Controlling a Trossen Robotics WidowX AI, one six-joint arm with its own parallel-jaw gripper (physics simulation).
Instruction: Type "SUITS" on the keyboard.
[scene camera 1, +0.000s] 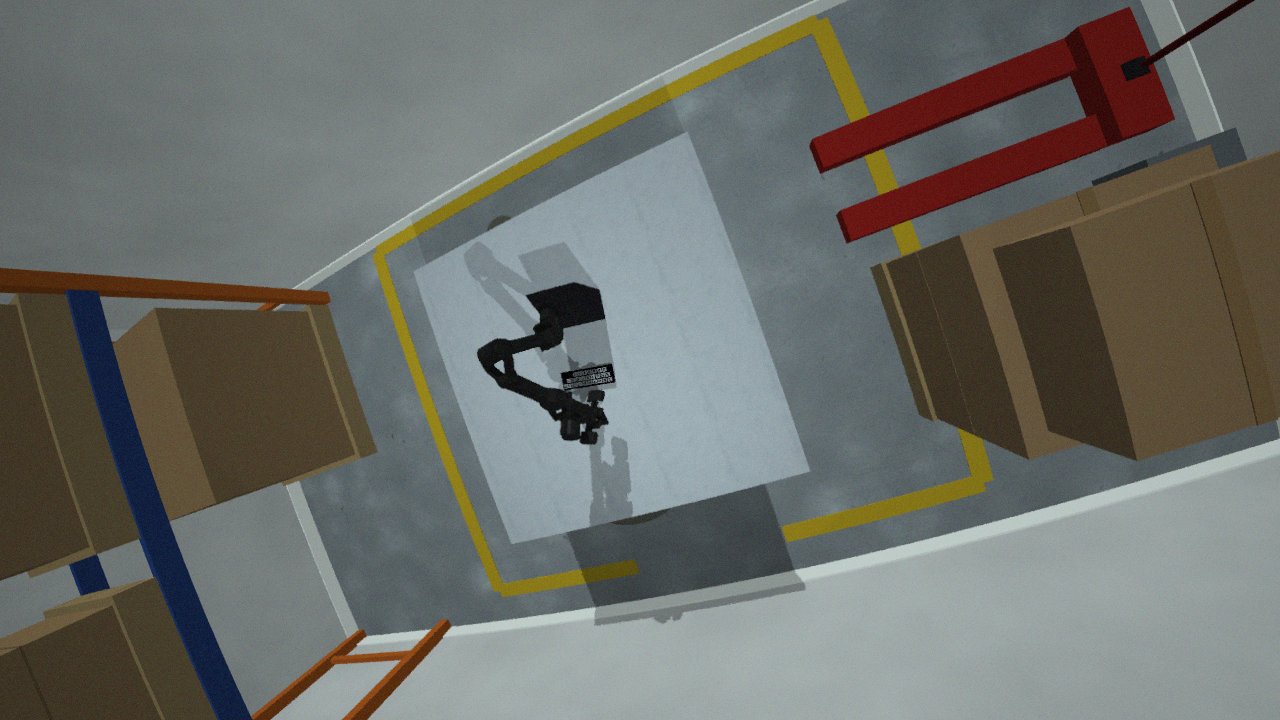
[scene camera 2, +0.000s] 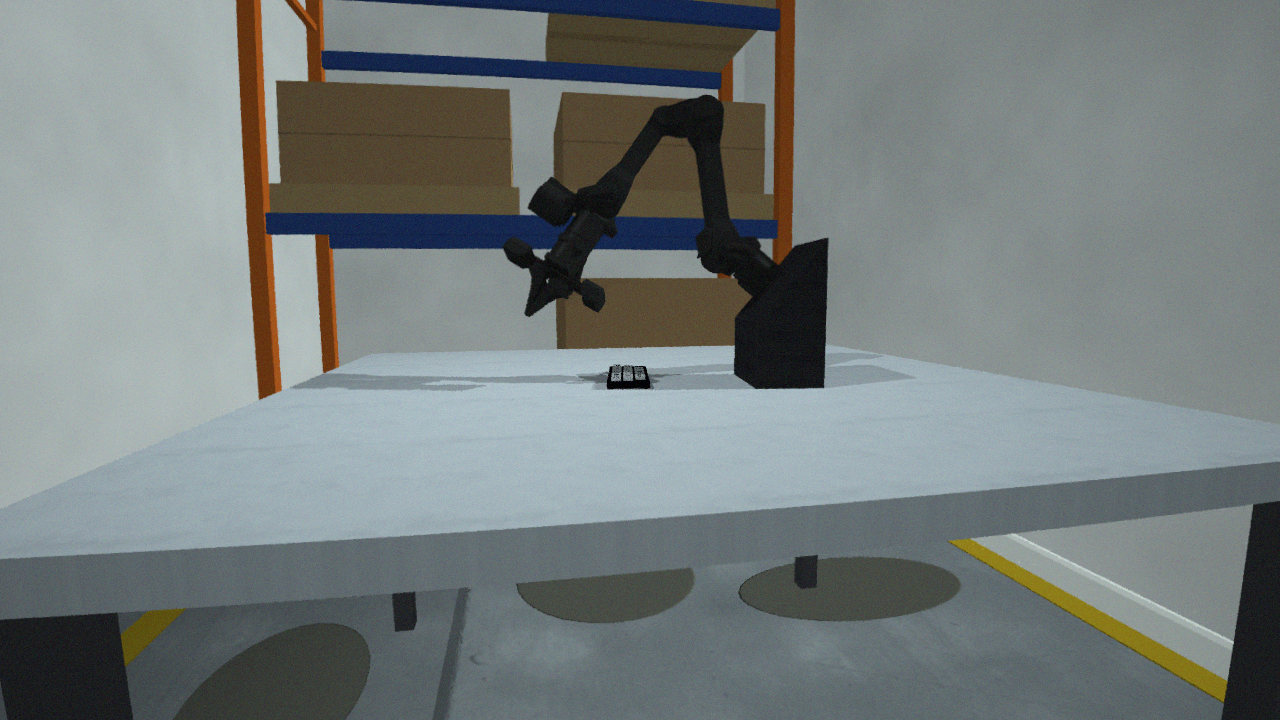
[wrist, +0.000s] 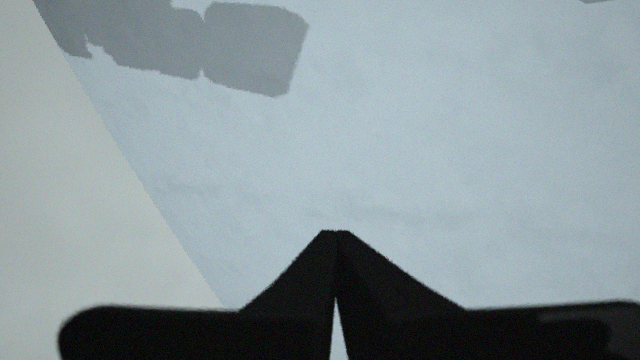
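Seen in the pictures: gripper, between the fingertips: (scene camera 1: 607, 423) (scene camera 2: 526, 315) (wrist: 333, 243); arm's base, origin of its link: (scene camera 1: 550, 310) (scene camera 2: 769, 282).
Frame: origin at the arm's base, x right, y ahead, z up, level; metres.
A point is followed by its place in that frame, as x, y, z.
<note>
A small black keyboard (scene camera 1: 588, 376) @[0.020, 0.259, -0.157] (scene camera 2: 628, 377) @[-0.062, 0.277, -0.157] with pale key markings lies flat on the white table (scene camera 1: 716, 358) @[-0.461, 0.363, -0.175] (scene camera 2: 626, 465) @[-0.509, 0.366, -0.175], close to the arm's base. My gripper (scene camera 1: 605, 418) @[-0.027, 0.441, -0.053] (scene camera 2: 529, 313) @[-0.027, 0.441, -0.053] (wrist: 333, 243) @[-0.027, 0.441, -0.053] is shut, its two fingertips touching, with nothing between them. It hangs well above the table, beyond the keyboard on the side away from the arm's base, and tilts downward. The keyboard does not show in the wrist view, where bare table lies past the fingertips. Single keys are too small to read in the scene views.
The arm's black base (scene camera 1: 572, 306) @[-0.079, 0.016, -0.003] (scene camera 2: 783, 322) @[-0.130, 0.033, -0.066] stands on the table beside the keyboard. Arm shadows fall on the table top. A shelf rack (scene camera 2: 257, 197) with cardboard boxes, a red pallet jack (scene camera 1: 1127, 80) and more boxes (scene camera 1: 1136, 331) stand off the table.
</note>
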